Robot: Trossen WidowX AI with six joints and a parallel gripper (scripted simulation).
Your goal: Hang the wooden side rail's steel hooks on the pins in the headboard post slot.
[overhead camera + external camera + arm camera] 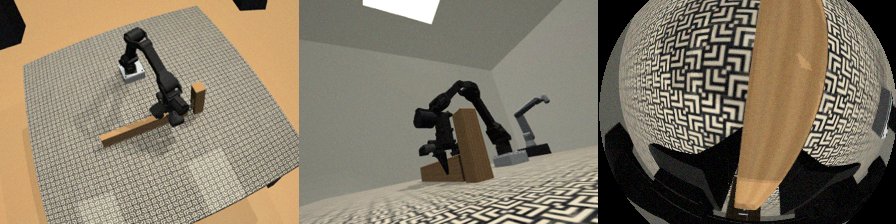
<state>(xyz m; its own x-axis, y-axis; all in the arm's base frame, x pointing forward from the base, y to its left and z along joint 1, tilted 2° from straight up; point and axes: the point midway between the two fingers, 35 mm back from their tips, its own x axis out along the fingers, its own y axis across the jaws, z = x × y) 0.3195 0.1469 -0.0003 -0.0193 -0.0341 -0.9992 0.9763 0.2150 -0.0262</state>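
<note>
Right now my gripper tip is 30 mm past the headboard post, 140 mm to the right of it and 60 mm below it.
</note>
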